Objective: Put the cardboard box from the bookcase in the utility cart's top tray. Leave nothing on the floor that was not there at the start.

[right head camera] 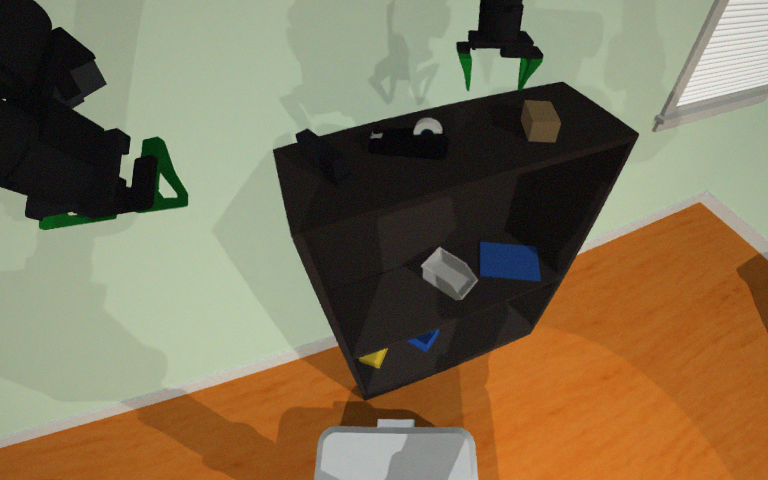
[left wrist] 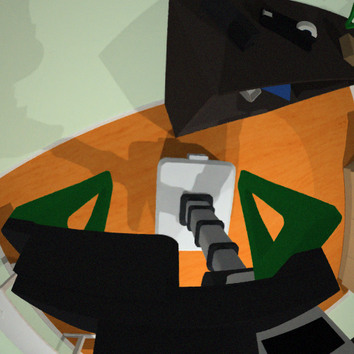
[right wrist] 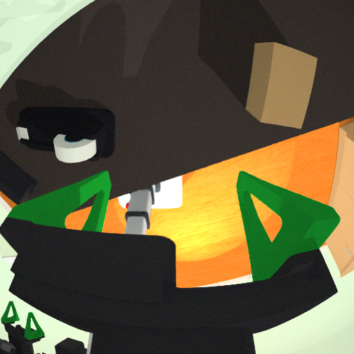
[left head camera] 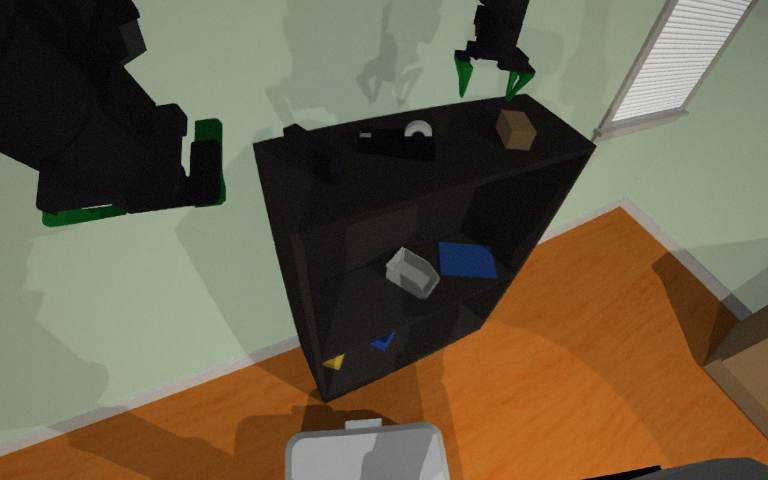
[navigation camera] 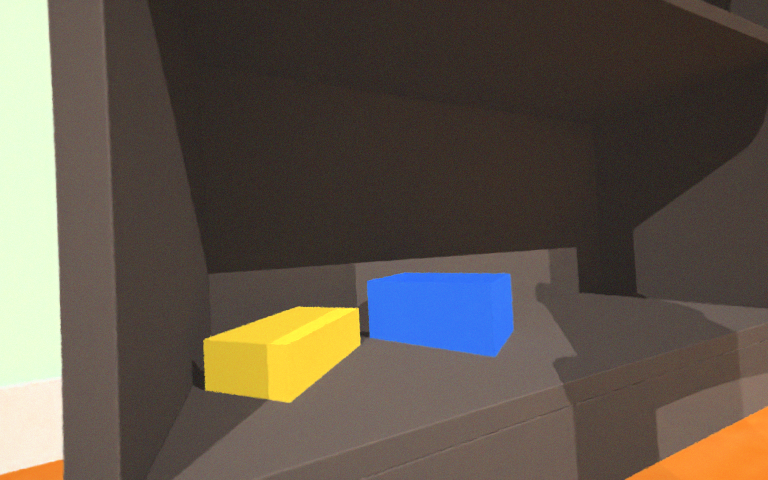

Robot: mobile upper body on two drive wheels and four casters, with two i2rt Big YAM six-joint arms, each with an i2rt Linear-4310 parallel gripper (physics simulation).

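Places are measured from the left arm's base along level axes (x ahead, y down, z left), in metres.
Pixels of known places: left gripper, fingertip midpoint: (right head camera: 150, 206) (left head camera: 173, 201); right gripper, fingertip midpoint: (right head camera: 493, 89) (left head camera: 484, 98).
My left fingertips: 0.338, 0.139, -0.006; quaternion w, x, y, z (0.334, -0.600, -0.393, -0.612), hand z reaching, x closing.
Behind a point stands the place of what it marks, as x, y, z.
The small cardboard box (left head camera: 515, 130) @(0.723, 0.301, -0.554) (right head camera: 540, 121) @(0.723, 0.300, -0.563) (left wrist: 347, 49) (right wrist: 282, 86) stands on top of the dark bookcase (left head camera: 470, 158) @(0.679, 0.350, -0.446) (right head camera: 481, 161) @(0.655, 0.350, -0.433) (left wrist: 215, 65) (right wrist: 175, 115) (navigation camera: 84, 226) @(0.475, 1.172, -0.093), near its right end. My right gripper (left head camera: 485, 97) @(0.708, 0.223, -0.451) (right head camera: 493, 88) @(0.708, 0.223, -0.451) (right wrist: 173, 177) is open and empty. In the head views it appears above and left of the box, apart from it; in the right wrist view the box lies beyond the right-hand finger. My left gripper (left wrist: 175, 177) is open and empty, left of the bookcase in the head views. I cannot make out the utility cart.
A black tape dispenser (left head camera: 396, 146) @(0.691, 0.332, -0.284) (right wrist: 67, 130) and a dark object (left head camera: 314, 152) @(0.629, 0.302, -0.121) share the bookcase top. A grey bin (left head camera: 412, 272) @(0.773, 0.914, -0.420) and blue item (left head camera: 467, 260) @(0.818, 0.918, -0.637) lie on the middle shelf; yellow (navigation camera: 271, 353) @(0.584, 1.272, -0.135) and blue (navigation camera: 436, 311) @(0.682, 1.268, -0.291) boxes below. A large tan box (left head camera: 741, 367) @(0.291, 1.192, -2.041) stands right.
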